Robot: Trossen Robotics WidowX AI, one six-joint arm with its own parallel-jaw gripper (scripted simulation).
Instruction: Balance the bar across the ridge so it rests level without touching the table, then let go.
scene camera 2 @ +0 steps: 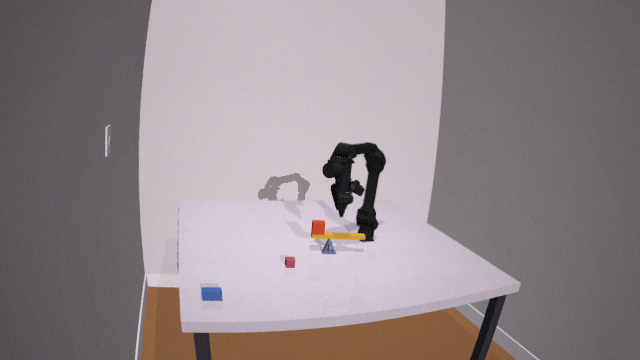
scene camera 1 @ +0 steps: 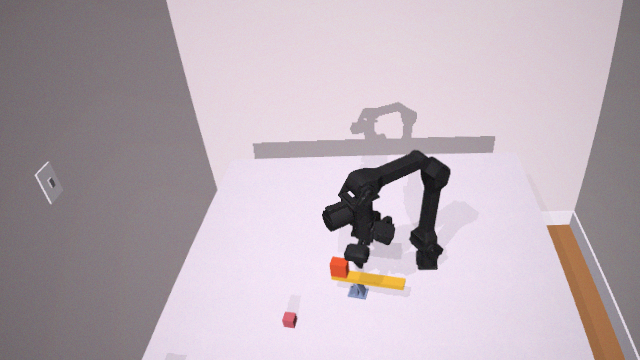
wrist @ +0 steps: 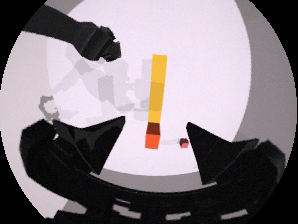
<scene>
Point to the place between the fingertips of the gripper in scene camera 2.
339,213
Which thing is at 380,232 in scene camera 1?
The gripper.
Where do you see a yellow bar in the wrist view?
157,81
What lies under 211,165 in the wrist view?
The gripper.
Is the gripper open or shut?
Open.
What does the gripper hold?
Nothing.
</scene>
